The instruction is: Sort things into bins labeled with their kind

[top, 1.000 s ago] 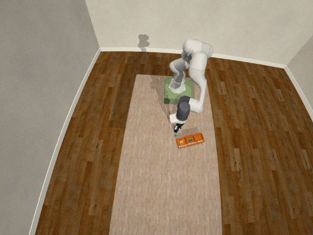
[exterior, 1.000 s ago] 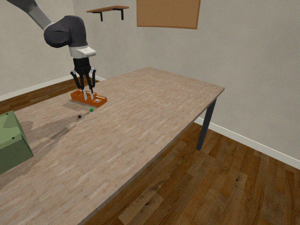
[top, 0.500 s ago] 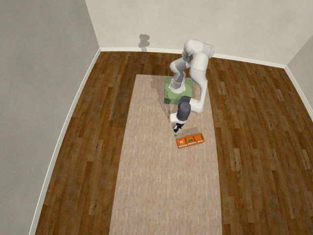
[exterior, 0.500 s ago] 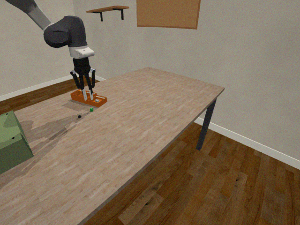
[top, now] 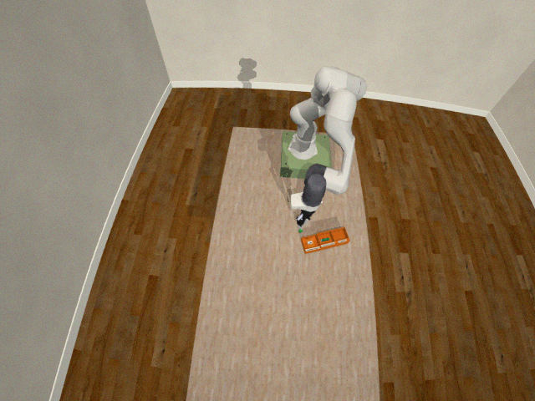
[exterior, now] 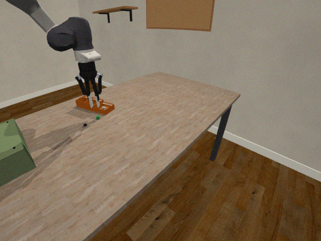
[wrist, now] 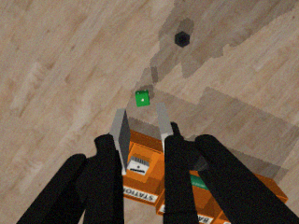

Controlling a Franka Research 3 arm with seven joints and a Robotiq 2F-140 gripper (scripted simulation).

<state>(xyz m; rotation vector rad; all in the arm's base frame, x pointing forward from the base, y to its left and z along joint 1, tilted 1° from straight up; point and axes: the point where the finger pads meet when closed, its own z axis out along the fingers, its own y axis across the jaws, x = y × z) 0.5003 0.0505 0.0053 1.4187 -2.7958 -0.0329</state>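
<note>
Right now my hand is 10 cm above the small green cube. The rest, counted from my hand: white piece: 9 cm below, 7 cm ahead, 6 cm to the left; then orange block: 10 cm below, 7 cm ahead, 6 cm to the left; then small black piece: 11 cm below, 8 cm behind, 2 cm to the right.
</note>
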